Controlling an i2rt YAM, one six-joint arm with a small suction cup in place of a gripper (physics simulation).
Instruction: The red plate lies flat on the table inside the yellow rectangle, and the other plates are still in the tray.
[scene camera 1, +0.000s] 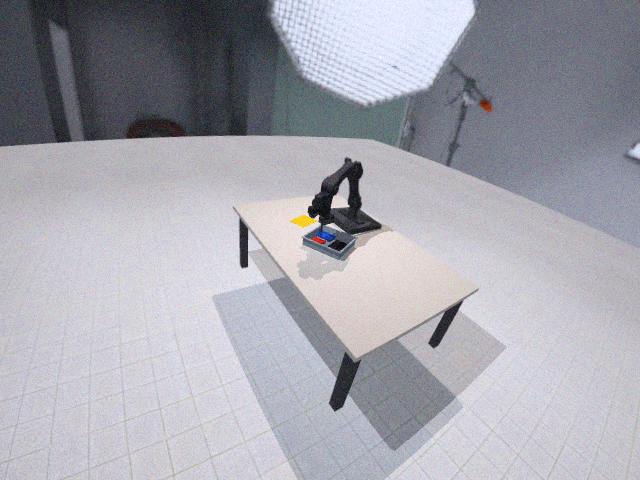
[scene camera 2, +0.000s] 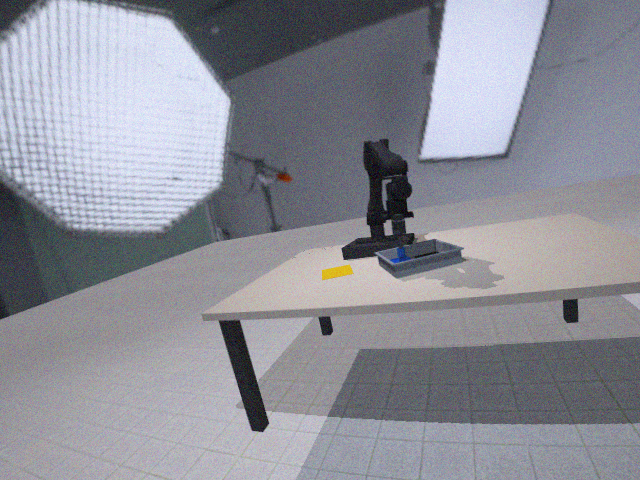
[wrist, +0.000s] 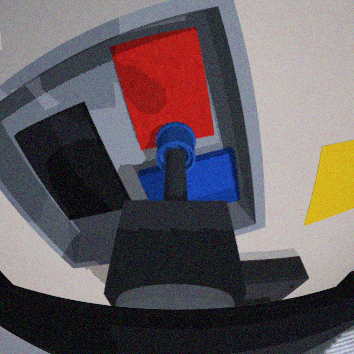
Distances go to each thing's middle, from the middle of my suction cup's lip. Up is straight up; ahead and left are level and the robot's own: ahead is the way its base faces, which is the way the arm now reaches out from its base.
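Labels:
My suction cup is 5 cm above the red plate (wrist: 162, 77), 3 cm short of it and 1 cm to the right of it. I see the blue plate (wrist: 213, 176) 5 cm below my suction cup, 8 cm behind it and 2 cm to the right of it. The black plate (wrist: 64, 149) is 5 cm below my suction cup, 10 cm to the left of it and 5 cm behind it, and the yellow rectangle (wrist: 324, 202) is 6 cm below my suction cup, 26 cm to the right of it and 9 cm behind it.

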